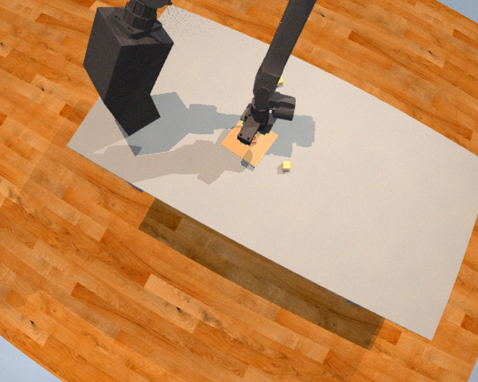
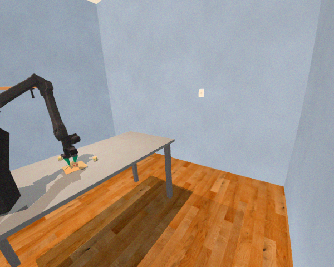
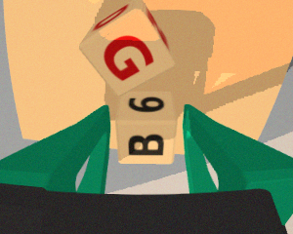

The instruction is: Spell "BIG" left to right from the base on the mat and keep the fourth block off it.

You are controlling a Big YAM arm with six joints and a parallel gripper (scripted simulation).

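The mat is 40 mm to the right of my hand, 10 mm below it and 10 mm ahead of it. From my hand the other things lie so: block (200 mm to the left, 70 mm behind).
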